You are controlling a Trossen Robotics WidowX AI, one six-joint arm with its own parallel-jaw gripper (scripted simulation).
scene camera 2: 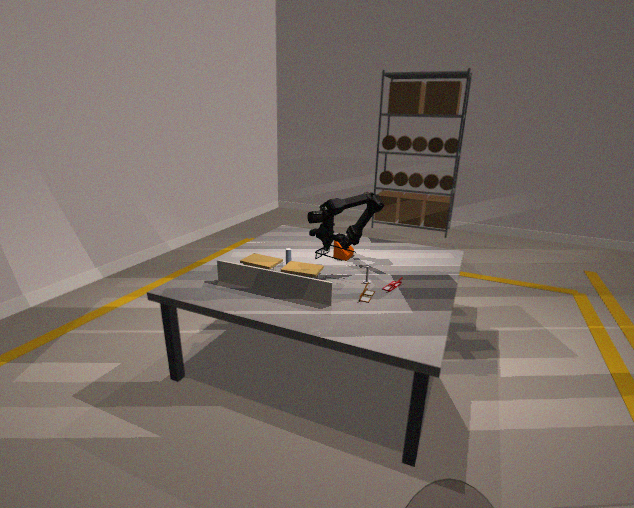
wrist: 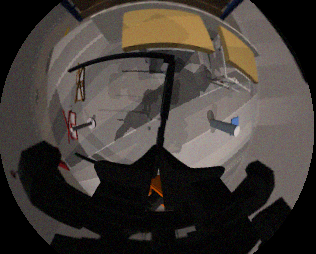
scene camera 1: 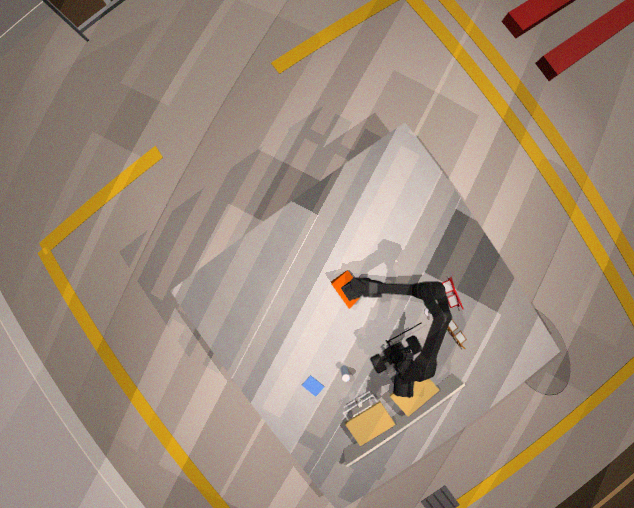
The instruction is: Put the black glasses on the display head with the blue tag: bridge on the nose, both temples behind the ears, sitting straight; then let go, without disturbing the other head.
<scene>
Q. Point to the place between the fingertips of the gripper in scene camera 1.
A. At 390, 347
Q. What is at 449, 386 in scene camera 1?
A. A low wall.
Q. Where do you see a low wall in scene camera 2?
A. At 310, 289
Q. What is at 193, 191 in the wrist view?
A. The gripper.
</scene>
